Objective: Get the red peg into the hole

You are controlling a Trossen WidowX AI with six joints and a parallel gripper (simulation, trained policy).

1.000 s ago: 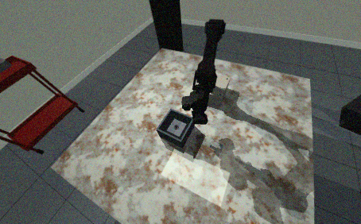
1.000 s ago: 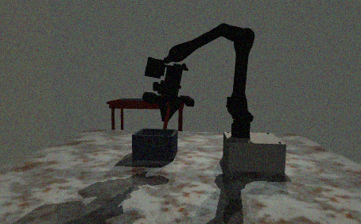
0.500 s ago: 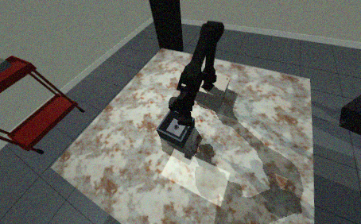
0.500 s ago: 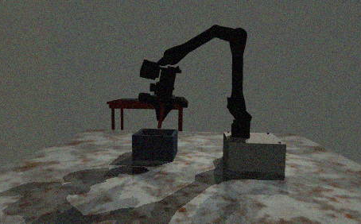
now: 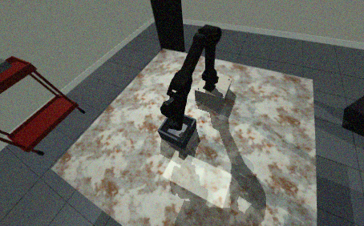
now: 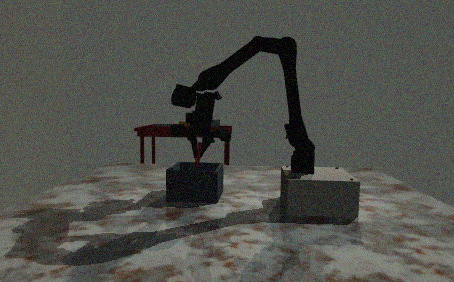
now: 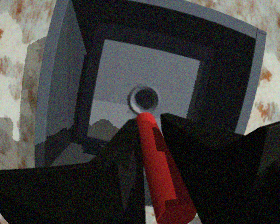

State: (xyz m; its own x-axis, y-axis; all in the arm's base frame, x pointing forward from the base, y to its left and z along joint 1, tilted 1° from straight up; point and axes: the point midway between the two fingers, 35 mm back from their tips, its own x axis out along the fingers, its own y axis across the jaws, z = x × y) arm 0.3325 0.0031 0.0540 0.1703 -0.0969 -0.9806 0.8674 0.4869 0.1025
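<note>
Right now my gripper tip is 1 cm past the red peg, 1 cm to the right of it and 1 cm below it. Round my gripper tip: grey box (10 cm below).
</note>
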